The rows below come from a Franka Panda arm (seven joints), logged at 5 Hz.
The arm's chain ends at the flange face. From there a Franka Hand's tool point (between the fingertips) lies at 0.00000 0.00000 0.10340 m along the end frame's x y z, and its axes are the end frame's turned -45 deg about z.
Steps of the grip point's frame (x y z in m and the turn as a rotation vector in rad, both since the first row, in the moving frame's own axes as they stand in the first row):
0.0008 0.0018 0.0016 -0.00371 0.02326 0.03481
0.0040 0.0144 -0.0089 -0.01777 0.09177 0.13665
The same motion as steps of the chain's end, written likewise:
-0.0002 0.0021 0.0016 0.01382 0.01907 0.03481
0.0047 0.0122 -0.0084 0.05233 0.07746 0.13665

